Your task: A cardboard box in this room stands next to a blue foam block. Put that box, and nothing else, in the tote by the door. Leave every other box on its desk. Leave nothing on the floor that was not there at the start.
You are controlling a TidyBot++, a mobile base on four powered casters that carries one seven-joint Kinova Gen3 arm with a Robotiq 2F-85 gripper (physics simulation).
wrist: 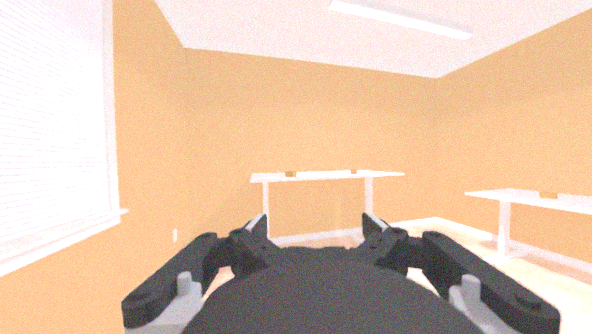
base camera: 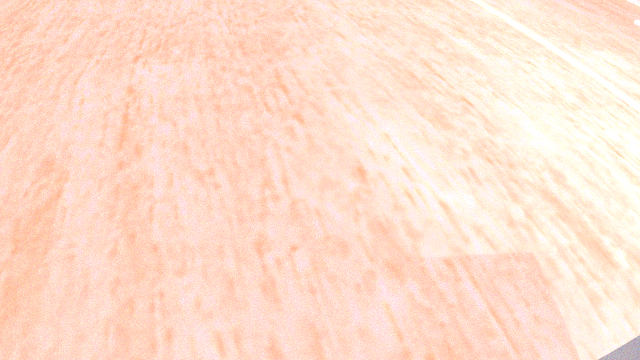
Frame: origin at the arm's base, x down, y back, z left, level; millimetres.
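Where they show: gripper, fingertip midpoint: (wrist: 313, 223).
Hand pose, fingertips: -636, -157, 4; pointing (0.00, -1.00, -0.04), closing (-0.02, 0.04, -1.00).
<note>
After its pixels a point has its place, as x, y, z.
My gripper (wrist: 313, 223) {-636, -157, 4} is open and empty in the wrist view, with its fingers wide apart. Beyond it, at the far wall, a small brown box (wrist: 290, 174) {-576, -1511, 115} sits on the left part of a white desk (wrist: 325, 176) {-553, -1505, -198}. A second small brown box (wrist: 354, 171) {-580, -1697, -516} sits on the right part of that desk. Another brown box (wrist: 548, 194) {-359, -1464, -2165} lies on a second white desk (wrist: 505, 194) {-323, -1668, -2018} at the right. All are far from the gripper. The blue foam block and the tote do not show in these views.
A window (wrist: 55, 120) {-878, -618, 997} with a white sill is in the left wall. Orange walls (wrist: 310, 120) {-1243, -2297, -120} meet in a corner behind the desks. The desks stand on white legs (wrist: 504, 230) {78, -1746, -2118}. The base camera shows pale wood floor (base camera: 250, 175) {397, -460, 48} with bright light at the right.
</note>
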